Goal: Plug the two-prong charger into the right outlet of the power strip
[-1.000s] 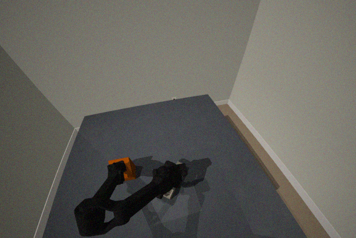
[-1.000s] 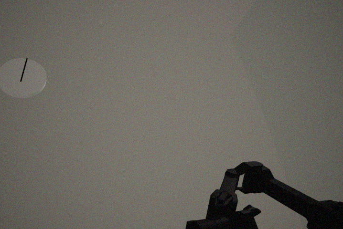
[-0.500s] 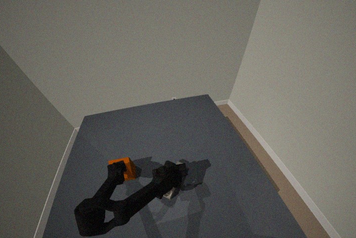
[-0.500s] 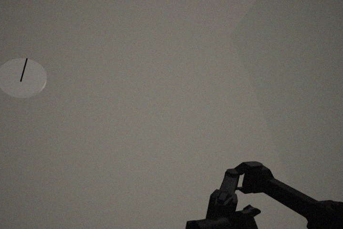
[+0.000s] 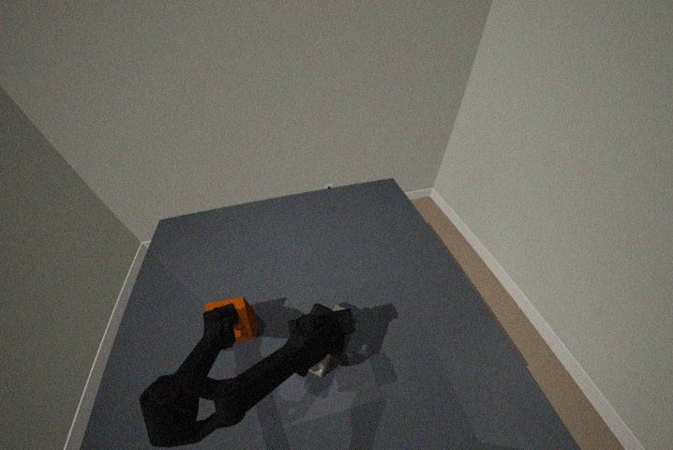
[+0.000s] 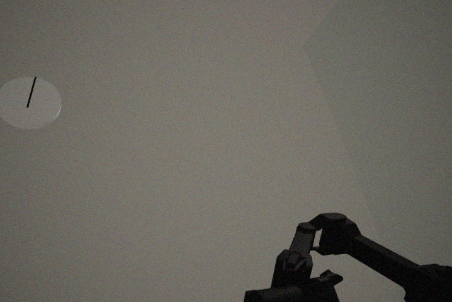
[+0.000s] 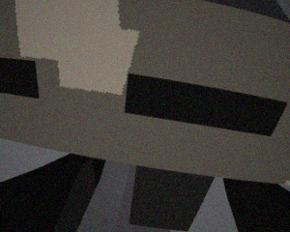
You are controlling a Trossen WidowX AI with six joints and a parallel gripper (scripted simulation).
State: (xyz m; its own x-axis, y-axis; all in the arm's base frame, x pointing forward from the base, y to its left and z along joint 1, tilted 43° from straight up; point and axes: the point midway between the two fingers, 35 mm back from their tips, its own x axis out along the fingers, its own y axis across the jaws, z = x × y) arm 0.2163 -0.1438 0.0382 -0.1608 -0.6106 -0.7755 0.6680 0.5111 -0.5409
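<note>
My gripper tip is 1 cm to the left of the dark two-prong charger, 1 cm below it and 1 cm short of it.
</note>
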